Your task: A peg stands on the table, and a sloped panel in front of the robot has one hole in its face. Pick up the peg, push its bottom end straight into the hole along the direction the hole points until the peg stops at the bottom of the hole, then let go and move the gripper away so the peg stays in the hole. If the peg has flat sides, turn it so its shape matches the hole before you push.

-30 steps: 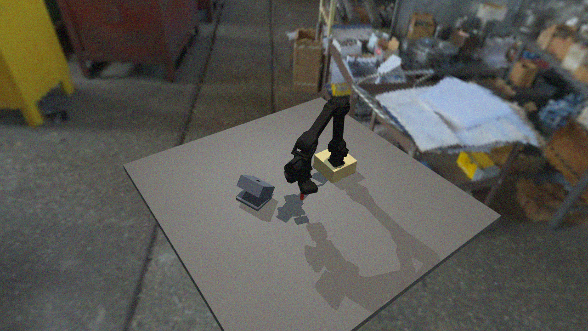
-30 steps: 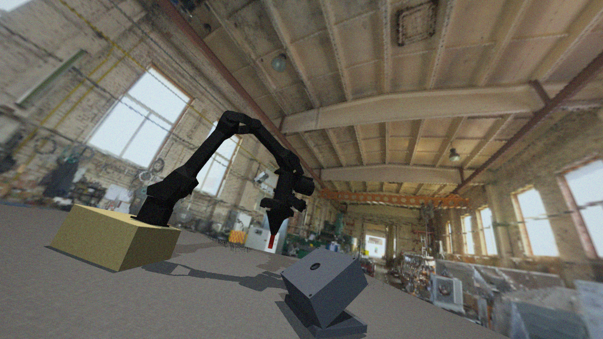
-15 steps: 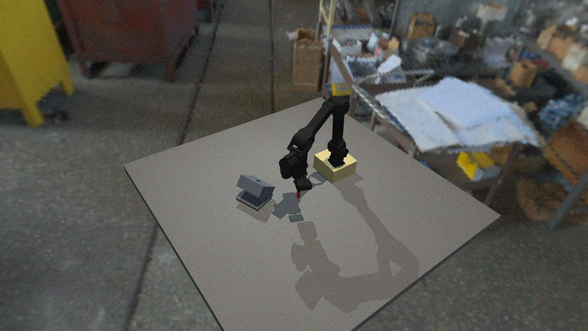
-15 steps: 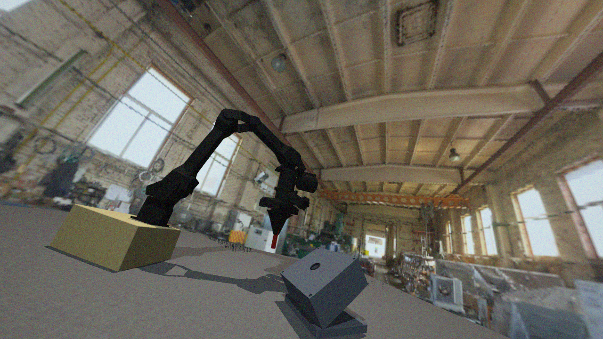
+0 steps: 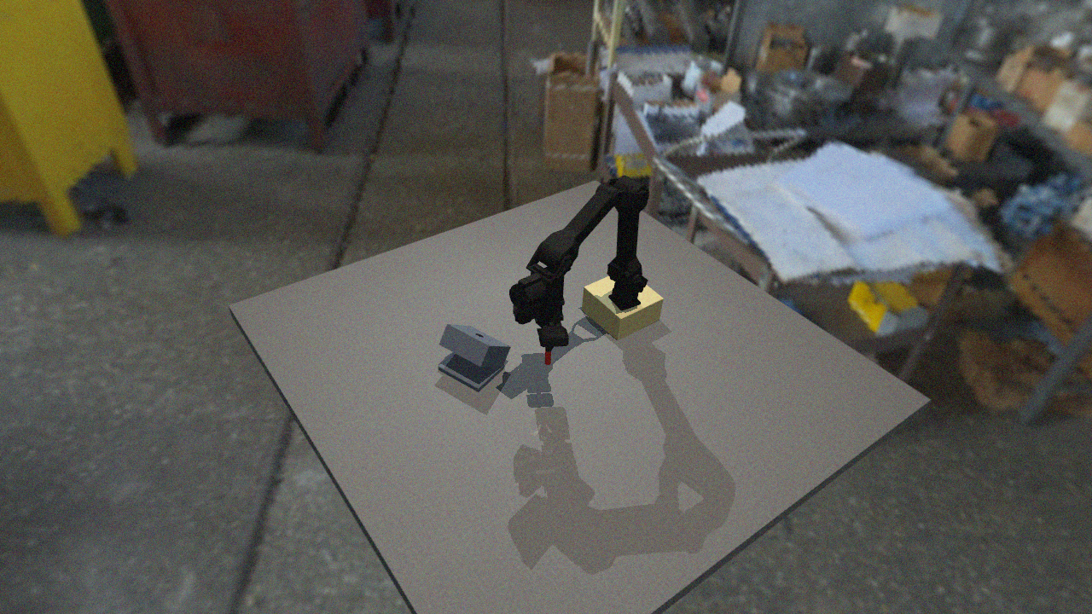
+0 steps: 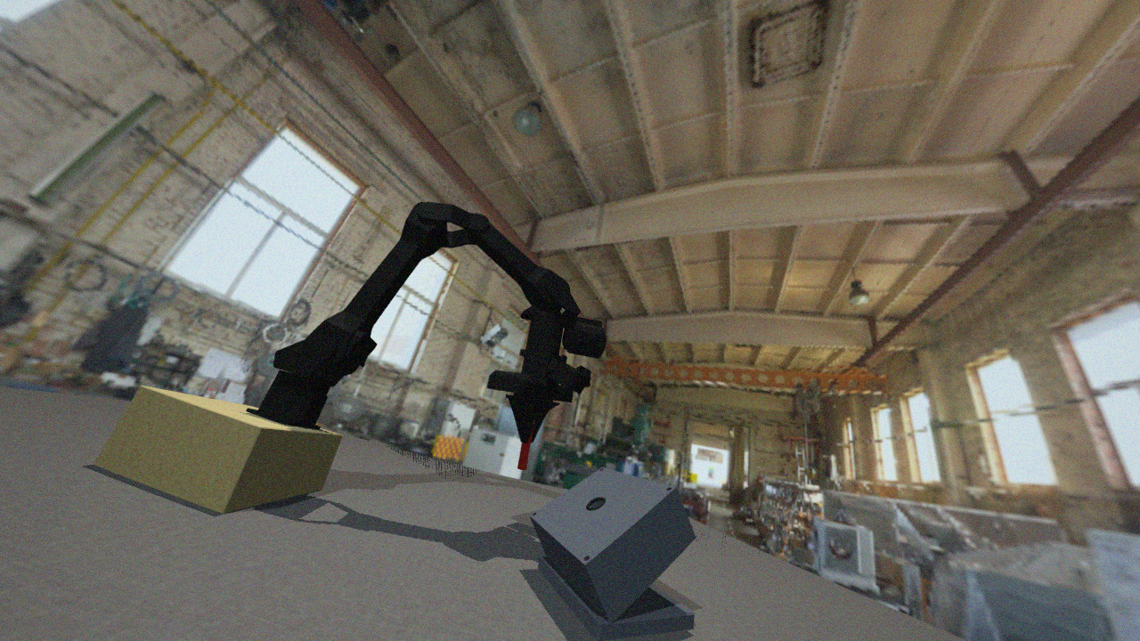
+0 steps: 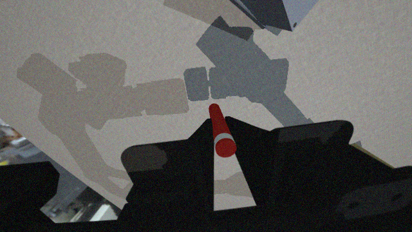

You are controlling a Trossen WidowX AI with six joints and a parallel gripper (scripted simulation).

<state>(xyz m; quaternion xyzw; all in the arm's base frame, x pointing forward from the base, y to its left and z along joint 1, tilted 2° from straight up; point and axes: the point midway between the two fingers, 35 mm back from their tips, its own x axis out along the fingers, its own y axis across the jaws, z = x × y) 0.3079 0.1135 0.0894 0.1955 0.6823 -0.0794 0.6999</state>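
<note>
Right now the grey sloped panel is 15 cm to the right of my gripper tip, 12 cm ahead of it and 6 cm below it. Also, from my gripper tip: grey foot plate (14 cm to the right, 13 cm ahead, 12 cm below); then round red peg (2 cm above).
</note>
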